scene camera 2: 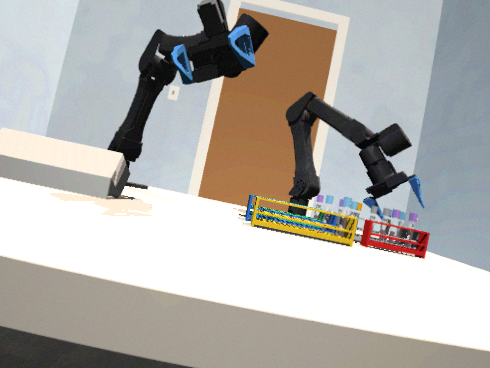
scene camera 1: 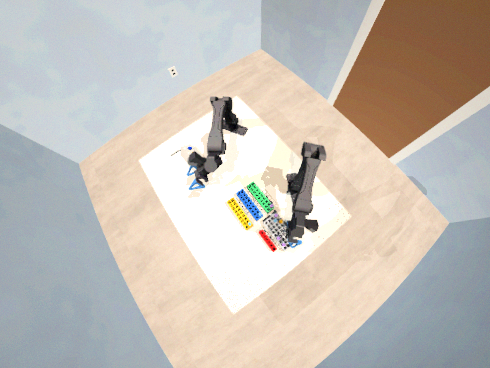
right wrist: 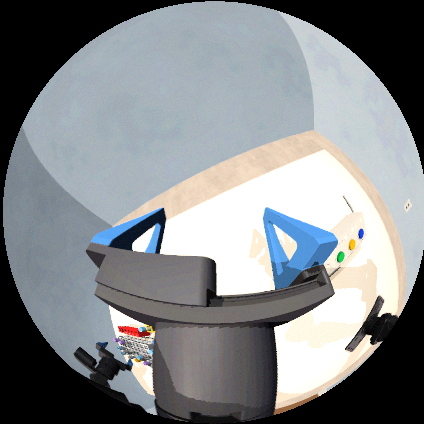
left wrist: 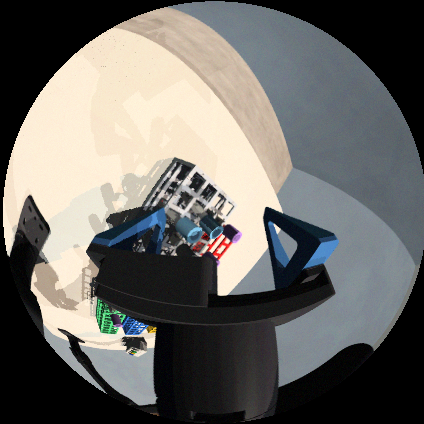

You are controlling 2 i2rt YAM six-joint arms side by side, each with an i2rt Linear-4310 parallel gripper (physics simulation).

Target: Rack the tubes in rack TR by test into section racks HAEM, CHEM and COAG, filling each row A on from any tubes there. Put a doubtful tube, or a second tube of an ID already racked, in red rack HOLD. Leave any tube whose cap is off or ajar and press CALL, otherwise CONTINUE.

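Places are measured from the left arm's base along level axes (x down, y right, z back), in metres.
Pixels of known places: left gripper, fingertip midpoint: [scene camera 2: 404,215] [scene camera 1: 291,240] [right wrist: 118,349] [left wrist: 214,212]; right gripper, fingertip midpoint: [scene camera 2: 200,50] [scene camera 1: 188,182] [right wrist: 213,212]; left arm's base, link origin: [scene camera 1: 294,188]; right arm's base, link origin: [scene camera 1: 233,127].
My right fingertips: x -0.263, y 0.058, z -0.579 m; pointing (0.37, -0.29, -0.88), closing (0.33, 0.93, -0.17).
Note:
Ahead of a thing's pixels: the offset from my right fingertips to its middle. "spot": to the spot under its first point.
Rack TR @[dx +0.234, dy -0.302, dz +0.426 m] [scene camera 1: 275,230] [right wrist: 135,345] is grey-white and holds several capped tubes. In the left wrist view, light blue caps @[dx +0.212, dy -0.329, dz +0.474 m] [left wrist: 189,230] and a purple cap @[dx +0.211, dy -0.374, dz +0.426 m] [left wrist: 232,233] stand up from it. My left gripper [scene camera 1: 295,244] [scene camera 2: 402,211] [left wrist: 214,212] is open and empty, above the rack's outer end. A green rack @[dx +0.234, dy -0.083, dz +0.354 m] [scene camera 1: 259,196] [left wrist: 106,317], blue rack @[dx +0.234, dy -0.116, dz +0.283 m] [scene camera 1: 249,205] and yellow rack @[dx +0.234, dy -0.159, dz +0.219 m] [scene camera 1: 239,214] lie side by side; red rack HOLD [scene camera 1: 267,241] [scene camera 2: 395,245] is beside TR. Labels are unreadable. My right gripper [scene camera 1: 191,180] [scene camera 2: 215,70] [right wrist: 213,212] is open and empty, raised away from the racks.
A pale button box @[spot: dx +0.182, dy +0.301, dz -0.066 m] [right wrist: 357,222] with green @[spot: dx +0.195, dy +0.235, dz +0.011 m] [right wrist: 341,257], amber @[spot: dx +0.193, dy +0.276, dz -0.015 m] [right wrist: 352,244] and blue @[spot: dx +0.193, dy +0.319, dz -0.040 m] [right wrist: 361,233] buttons stands near the right arm; which is CALL or CONTINUE is unreadable. A purple-capped tube @[dx +0.211, dy -0.153, dz +0.404 m] [left wrist: 117,320] stands at the green rack's end near TR.

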